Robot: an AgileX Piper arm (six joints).
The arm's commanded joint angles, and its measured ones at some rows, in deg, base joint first. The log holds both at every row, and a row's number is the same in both.
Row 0, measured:
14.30 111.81 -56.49 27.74 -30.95 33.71
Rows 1 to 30, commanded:
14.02 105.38 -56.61 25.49 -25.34 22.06
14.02 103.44 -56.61 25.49 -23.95 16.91
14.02 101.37 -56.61 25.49 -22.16 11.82
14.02 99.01 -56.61 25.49 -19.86 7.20
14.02 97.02 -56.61 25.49 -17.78 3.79
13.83 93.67 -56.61 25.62 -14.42 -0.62
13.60 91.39 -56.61 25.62 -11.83 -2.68
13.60 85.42 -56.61 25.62 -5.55 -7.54
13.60 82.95 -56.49 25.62 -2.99 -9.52
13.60 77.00 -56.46 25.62 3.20 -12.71
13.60 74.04 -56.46 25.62 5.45 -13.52
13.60 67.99 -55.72 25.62 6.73 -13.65
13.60 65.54 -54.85 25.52 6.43 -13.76
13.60 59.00 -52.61 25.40 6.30 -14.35
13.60 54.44 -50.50 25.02 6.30 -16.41
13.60 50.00 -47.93 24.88 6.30 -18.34
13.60 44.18 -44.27 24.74 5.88 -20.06
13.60 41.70 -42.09 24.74 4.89 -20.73
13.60 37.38 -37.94 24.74 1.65 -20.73
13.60 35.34 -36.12 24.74 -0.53 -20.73
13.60 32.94 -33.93 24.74 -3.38 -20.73
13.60 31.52 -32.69 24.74 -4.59 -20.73
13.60 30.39 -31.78 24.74 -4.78 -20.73
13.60 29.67 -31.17 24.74 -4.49 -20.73
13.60 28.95 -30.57 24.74 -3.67 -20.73
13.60 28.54 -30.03 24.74 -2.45 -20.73
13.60 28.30 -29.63 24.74 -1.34 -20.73
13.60 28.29 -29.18 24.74 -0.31 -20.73
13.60 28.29 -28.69 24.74 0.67 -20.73
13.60 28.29 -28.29 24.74 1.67 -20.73
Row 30, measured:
14.30 28.73 -30.05 25.22 -1.59 -20.06
